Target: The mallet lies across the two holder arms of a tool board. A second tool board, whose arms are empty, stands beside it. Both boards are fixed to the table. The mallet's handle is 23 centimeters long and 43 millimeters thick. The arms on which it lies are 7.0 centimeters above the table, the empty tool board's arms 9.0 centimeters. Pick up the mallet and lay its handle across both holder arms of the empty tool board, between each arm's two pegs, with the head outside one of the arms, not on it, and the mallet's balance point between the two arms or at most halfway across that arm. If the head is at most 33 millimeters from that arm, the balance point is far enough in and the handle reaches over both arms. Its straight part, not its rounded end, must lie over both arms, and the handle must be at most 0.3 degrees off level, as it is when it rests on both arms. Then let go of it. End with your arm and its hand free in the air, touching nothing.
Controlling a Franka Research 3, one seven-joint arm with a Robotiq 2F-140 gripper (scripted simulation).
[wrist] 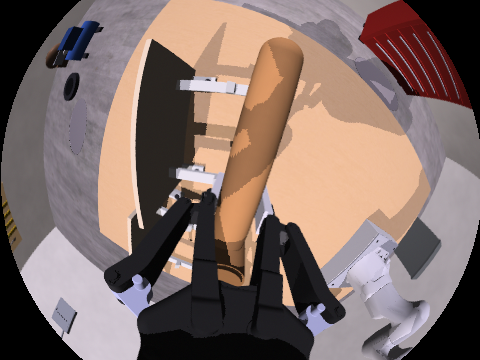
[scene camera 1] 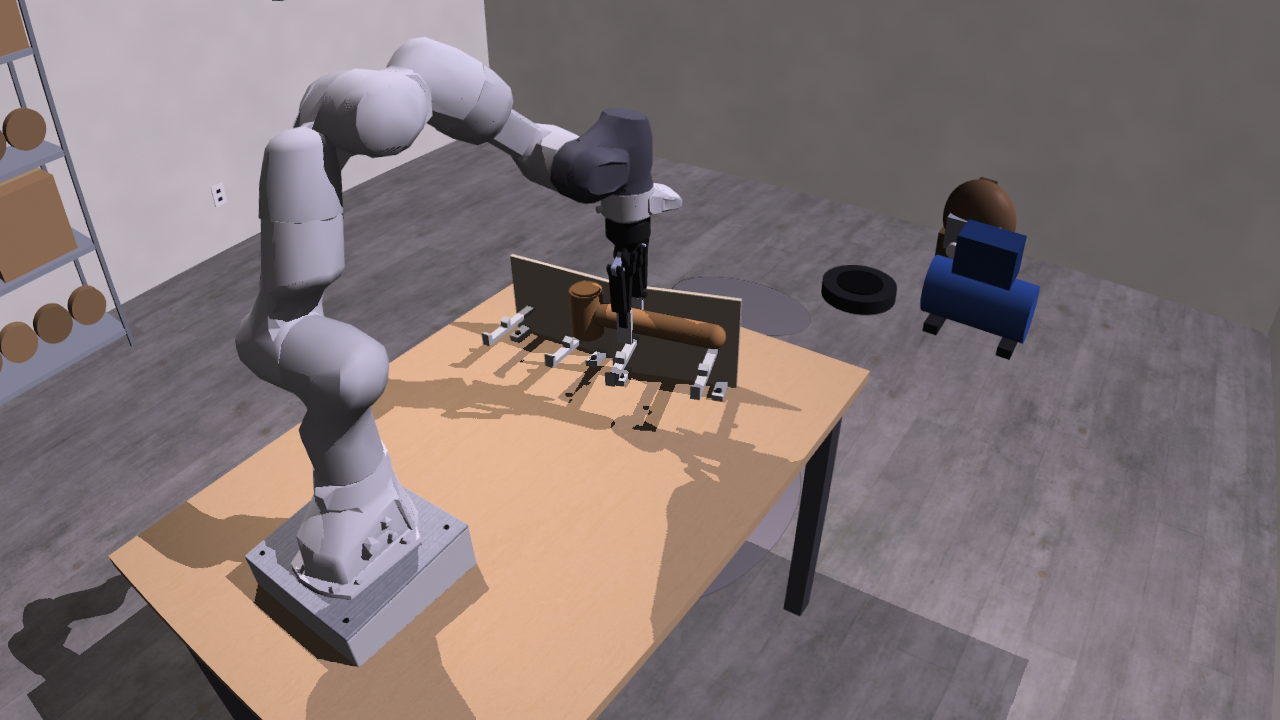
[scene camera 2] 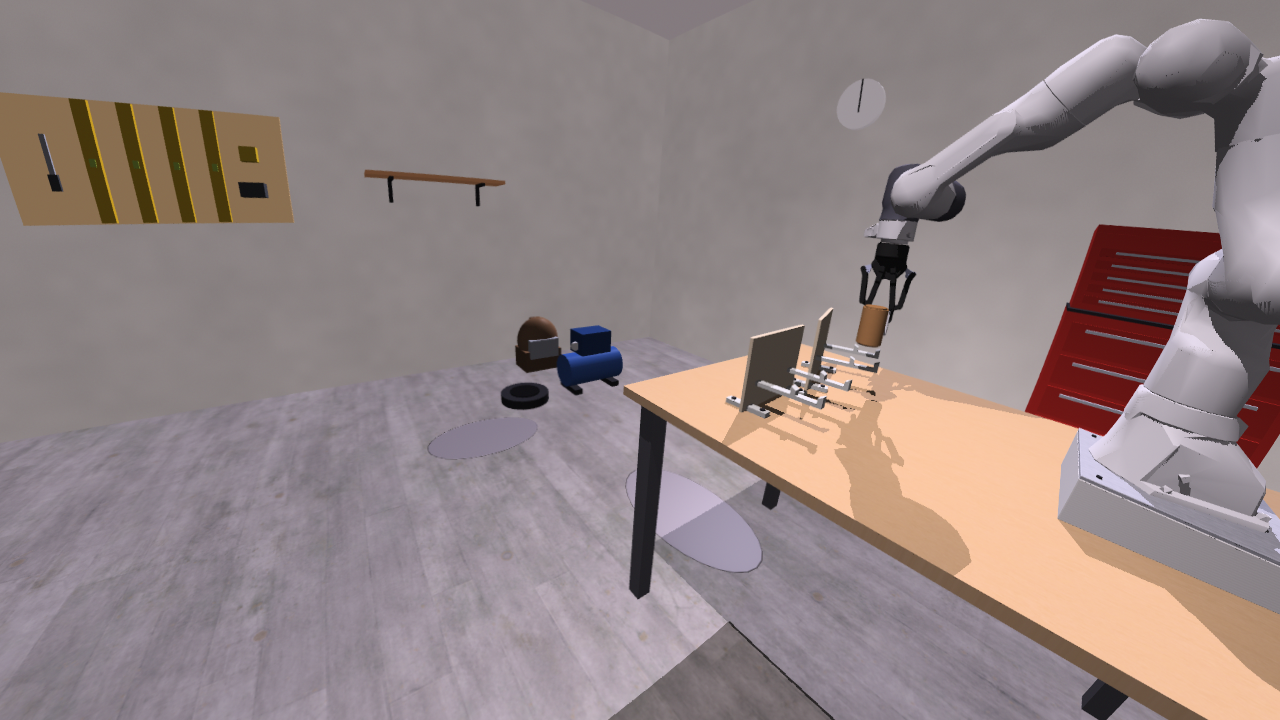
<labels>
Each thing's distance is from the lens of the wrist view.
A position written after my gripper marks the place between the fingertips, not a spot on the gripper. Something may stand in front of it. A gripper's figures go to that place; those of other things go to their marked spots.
my gripper (wrist: 239, 187): 21 cm
brown mallet (wrist: 270, 94): 14 cm
tool board (wrist: 135, 234): 36 cm
tool board (wrist: 160, 110): 26 cm
</labels>
